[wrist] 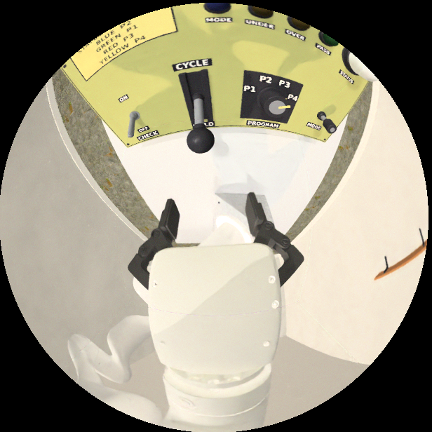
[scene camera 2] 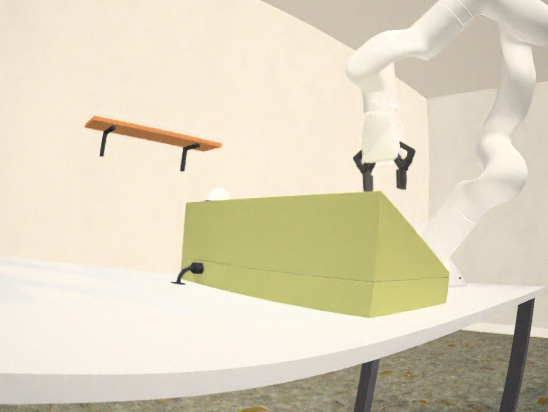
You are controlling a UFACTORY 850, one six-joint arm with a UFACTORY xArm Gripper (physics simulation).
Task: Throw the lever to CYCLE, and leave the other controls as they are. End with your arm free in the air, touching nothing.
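The lever (wrist: pixel 200 139) is a grey rod with a black ball knob in a dark slot on the yellow-green control panel (wrist: pixel 227 55). It leans toward the HOLD end, and the knob hangs over the panel's near edge; the CYCLE label (wrist: pixel 192 64) is at the slot's far end. My gripper (wrist: pixel 210 202) (scene camera 2: pixel 385 187) is open and empty. In the wrist view its fingers are below the knob, apart from it. In the scene view it is at the panel box's (scene camera 2: pixel 280 245) high edge, on the far side, where the controls are hidden.
The CHECK toggle (wrist: pixel 133 125) is left of the lever. The PROGRAM knob (wrist: pixel 276 106), its yellow line near P4, and the MODE toggle (wrist: pixel 327 122) are right. A white STATUS dome (wrist: pixel 362 65) (scene camera 2: pixel 218 194) stands at a corner. An orange shelf (scene camera 2: pixel 150 133) is on the wall.
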